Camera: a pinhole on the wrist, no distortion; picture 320 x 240 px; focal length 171.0 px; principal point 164.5 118.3 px. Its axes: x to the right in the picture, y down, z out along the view. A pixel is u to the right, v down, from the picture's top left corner.
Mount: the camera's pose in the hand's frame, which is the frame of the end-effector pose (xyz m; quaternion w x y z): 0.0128 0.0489 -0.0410 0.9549 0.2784 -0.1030 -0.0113
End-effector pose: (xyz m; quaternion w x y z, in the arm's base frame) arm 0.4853 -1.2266 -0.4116 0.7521 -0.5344 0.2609 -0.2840
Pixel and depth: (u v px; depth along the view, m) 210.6 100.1 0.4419
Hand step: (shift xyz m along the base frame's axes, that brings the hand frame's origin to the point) 0.2175 0.1184 0.3131
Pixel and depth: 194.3 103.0 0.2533
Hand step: 0.1019 0.0749 0.1501
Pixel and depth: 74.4 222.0 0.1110
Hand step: 0.0113 0.1121 -0.0210
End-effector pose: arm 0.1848 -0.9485 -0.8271 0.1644 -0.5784 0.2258 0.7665
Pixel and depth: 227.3 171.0 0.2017
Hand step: -0.1460 0.1016 -0.0027
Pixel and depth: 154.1 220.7 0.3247
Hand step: -0.2653 0.1397 0.1577
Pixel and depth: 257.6 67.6 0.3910
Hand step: -0.1114 0.3682 -0.1232
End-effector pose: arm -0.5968 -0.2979 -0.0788 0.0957 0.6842 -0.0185 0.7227
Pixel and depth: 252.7 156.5 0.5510
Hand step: 0.5435 0.0939 0.1901
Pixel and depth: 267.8 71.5 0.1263
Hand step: 0.0641 0.0500 0.0608
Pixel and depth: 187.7 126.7 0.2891
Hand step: 0.2251 0.0590 -0.0045
